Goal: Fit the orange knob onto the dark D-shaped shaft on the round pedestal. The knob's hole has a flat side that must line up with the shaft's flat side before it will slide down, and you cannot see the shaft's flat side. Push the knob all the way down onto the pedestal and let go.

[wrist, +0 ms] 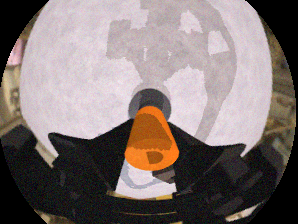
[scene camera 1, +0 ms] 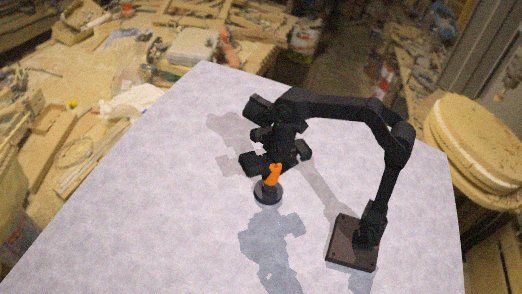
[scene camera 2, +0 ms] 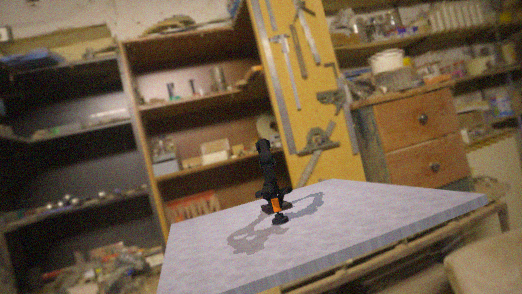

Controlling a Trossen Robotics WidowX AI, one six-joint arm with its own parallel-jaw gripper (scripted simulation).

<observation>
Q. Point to a pedestal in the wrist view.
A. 149, 97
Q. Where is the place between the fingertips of the gripper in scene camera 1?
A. At 270, 177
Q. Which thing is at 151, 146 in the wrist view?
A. An orange knob.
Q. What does the gripper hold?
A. An orange knob.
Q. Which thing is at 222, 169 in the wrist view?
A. The gripper.
</observation>
